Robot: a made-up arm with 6 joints. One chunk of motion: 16 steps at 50 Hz.
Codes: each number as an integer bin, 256 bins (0 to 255) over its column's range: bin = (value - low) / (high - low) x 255, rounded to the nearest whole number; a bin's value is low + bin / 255 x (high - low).
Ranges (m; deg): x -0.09..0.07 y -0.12..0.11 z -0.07..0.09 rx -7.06..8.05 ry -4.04..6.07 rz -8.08..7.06
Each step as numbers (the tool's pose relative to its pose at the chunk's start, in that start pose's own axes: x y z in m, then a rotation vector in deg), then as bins.
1 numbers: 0.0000 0.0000 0.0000 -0.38 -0.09 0.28
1 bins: 143 133 112 113 100 141
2 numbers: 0.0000 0.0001 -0.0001 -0.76 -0.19 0.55
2 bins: 143 133 111 106 97 145
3 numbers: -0.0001 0.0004 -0.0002 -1.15 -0.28 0.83
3 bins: 143 133 111 100 95 150
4 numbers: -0.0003 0.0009 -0.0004 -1.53 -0.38 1.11
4 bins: 143 134 111 93 92 155
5 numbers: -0.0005 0.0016 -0.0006 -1.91 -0.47 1.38
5 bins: 143 135 111 87 90 159
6 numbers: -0.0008 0.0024 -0.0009 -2.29 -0.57 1.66
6 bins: 142 136 110 80 88 164
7 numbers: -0.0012 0.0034 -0.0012 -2.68 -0.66 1.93
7 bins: 142 137 110 74 85 169
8 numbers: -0.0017 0.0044 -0.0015 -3.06 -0.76 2.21
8 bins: 141 138 109 68 83 173
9 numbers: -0.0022 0.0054 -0.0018 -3.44 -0.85 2.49
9 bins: 140 139 109 61 80 178
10 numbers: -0.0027 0.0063 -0.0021 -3.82 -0.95 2.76
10 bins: 139 140 108 55 78 183
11 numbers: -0.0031 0.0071 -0.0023 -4.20 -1.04 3.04
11 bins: 138 141 108 48 76 187
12 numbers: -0.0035 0.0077 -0.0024 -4.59 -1.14 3.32
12 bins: 138 142 108 42 73 192
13 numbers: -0.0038 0.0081 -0.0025 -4.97 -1.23 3.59
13 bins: 137 142 108 35 71 197
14 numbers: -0.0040 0.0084 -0.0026 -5.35 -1.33 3.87
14 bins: 137 142 107 29 68 201
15 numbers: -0.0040 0.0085 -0.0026 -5.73 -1.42 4.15
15 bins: 137 142 107 22 66 206
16 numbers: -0.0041 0.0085 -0.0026 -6.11 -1.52 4.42
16 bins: 137 142 107 16 64 211
